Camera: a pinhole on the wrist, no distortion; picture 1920 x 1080 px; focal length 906.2 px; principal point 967.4 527.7 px. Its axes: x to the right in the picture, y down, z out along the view. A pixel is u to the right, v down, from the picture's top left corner.
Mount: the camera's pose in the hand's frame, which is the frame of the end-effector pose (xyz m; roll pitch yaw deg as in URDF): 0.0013 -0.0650 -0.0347 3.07 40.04 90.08
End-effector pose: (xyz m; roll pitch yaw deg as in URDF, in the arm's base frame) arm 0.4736 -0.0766 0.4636 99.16 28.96 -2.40
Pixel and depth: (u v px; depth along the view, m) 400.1 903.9 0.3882
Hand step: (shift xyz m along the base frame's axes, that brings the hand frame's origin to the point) -0.1700 -0.4134 0.0112
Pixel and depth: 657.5 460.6 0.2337
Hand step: 0.0150 -0.1967 -0.0219
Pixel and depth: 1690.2 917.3 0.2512
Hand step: 0.0337 -0.0743 0.2596
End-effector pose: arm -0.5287 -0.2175 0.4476 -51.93 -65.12 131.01
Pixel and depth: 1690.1 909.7 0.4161
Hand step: -0.4071 -0.0587 -0.2712
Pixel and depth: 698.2 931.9 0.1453
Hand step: -0.0065 -0.1183 -0.0220
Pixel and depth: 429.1 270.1 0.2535
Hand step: -0.0629 -0.2126 0.1509
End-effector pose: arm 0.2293 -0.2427 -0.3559 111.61 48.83 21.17
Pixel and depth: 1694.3 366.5 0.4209
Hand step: 0.4277 -0.0832 0.1925
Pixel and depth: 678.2 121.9 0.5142
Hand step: 0.2976 -0.3901 -0.2239
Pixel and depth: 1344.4 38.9 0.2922
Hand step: 0.2803 -0.0783 -0.0273
